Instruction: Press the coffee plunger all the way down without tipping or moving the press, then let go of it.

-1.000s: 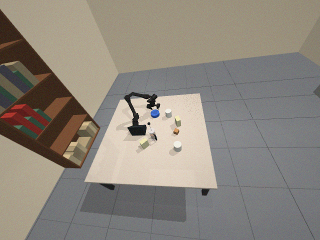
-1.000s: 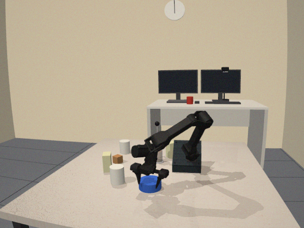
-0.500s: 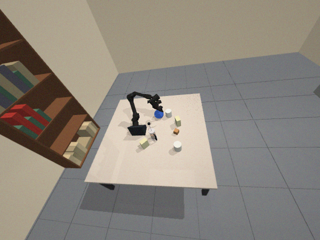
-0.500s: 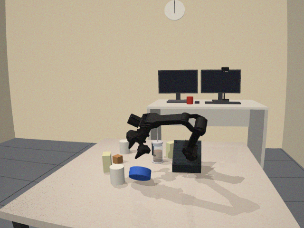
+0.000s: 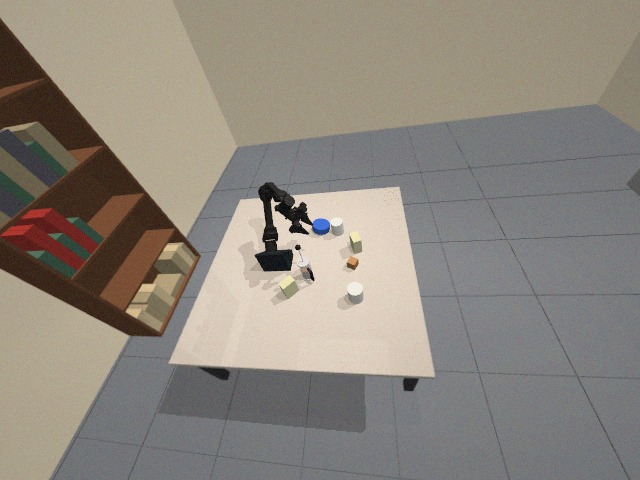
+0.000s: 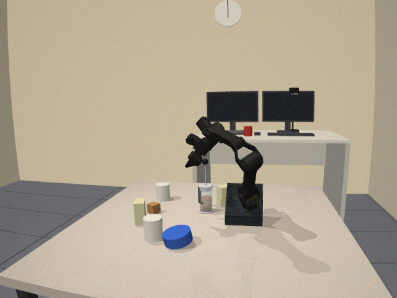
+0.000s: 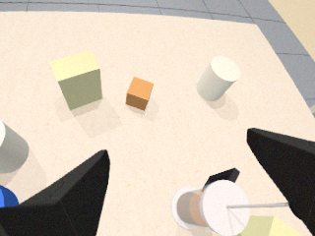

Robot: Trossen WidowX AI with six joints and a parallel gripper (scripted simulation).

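Right now the coffee press is 60 mm behind my gripper tip, 120 mm to the right of it and 150 mm below it. From my gripper tip the other things lie so: orange cube (200 mm ahead, 50 mm to the right, 260 mm below).
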